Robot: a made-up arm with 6 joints. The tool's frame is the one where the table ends. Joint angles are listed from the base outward.
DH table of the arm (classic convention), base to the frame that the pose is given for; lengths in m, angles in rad. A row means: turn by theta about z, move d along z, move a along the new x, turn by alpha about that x. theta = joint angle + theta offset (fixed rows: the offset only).
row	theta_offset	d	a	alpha
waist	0	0.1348	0	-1.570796
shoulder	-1.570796	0	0.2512	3.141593
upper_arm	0	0	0	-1.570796
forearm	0	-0.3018	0	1.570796
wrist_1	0	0.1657	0	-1.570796
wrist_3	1.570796	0	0	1.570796
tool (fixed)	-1.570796	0	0	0
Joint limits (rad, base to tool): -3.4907..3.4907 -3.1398..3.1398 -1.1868..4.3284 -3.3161..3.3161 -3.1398..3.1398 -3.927..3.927
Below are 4 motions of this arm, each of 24 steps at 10 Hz.
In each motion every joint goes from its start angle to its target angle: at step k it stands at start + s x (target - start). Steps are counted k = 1, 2, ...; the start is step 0. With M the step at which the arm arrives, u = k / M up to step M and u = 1 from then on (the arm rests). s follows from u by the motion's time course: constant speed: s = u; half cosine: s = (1 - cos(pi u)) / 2; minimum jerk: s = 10 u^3 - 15 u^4 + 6 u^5.
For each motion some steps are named. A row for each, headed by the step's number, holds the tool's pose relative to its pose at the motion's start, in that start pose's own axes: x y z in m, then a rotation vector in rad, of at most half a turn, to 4 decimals.
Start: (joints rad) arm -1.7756 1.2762 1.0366 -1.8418 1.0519 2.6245
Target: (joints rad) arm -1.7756 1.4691 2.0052 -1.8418 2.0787 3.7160
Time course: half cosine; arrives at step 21
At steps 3, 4, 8, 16, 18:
3: 0.0013 -0.0044 0.0111 -0.0214 0.0275 -0.0346
4: 0.0021 -0.0079 0.0193 -0.0370 0.0500 -0.0586
8: 0.0034 -0.0341 0.0665 -0.1214 0.2150 -0.1649
16: -0.0172 -0.1204 0.1487 -0.2520 0.6645 -0.0774
18: -0.0230 -0.1357 0.1567 -0.2656 0.7220 -0.0208

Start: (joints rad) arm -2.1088 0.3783 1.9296 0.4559 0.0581 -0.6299
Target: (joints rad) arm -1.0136 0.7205 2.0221 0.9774 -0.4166 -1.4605
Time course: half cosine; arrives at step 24
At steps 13, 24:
13: -0.0104 0.0732 -0.1179 0.7779 0.3433 -0.1713
24: -0.0186 0.1859 -0.1424 1.3198 0.6102 -0.2902

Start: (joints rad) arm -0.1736 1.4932 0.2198 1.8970 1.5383 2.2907
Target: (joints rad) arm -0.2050 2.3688 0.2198 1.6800 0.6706 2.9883
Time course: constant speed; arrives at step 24
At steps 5, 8, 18, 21, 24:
5: 0.0147 0.0053 0.0957 0.0345 -0.0695 0.1102
8: 0.0255 0.0002 0.1529 0.0590 -0.1307 0.1604
18: 0.0699 -0.0611 0.3326 0.1526 -0.4107 0.2102
21: 0.0851 -0.0921 0.3805 0.1815 -0.5076 0.1835
24: 0.1007 -0.1283 0.4247 0.2095 -0.6052 0.1360

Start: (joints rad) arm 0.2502 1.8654 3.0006 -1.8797 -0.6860 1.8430
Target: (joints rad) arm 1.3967 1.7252 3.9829 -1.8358 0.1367 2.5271
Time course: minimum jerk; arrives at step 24
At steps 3, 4, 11, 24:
3: 0.0091 0.0053 0.0049 -0.0078 -0.0207 -0.0064
4: 0.0198 0.0117 0.0112 -0.0169 -0.0457 -0.0149
11: 0.1665 0.1155 0.1927 -0.0825 -0.4924 -0.3349
24: 0.1342 0.1226 0.4871 0.2786 -0.7232 -1.1267

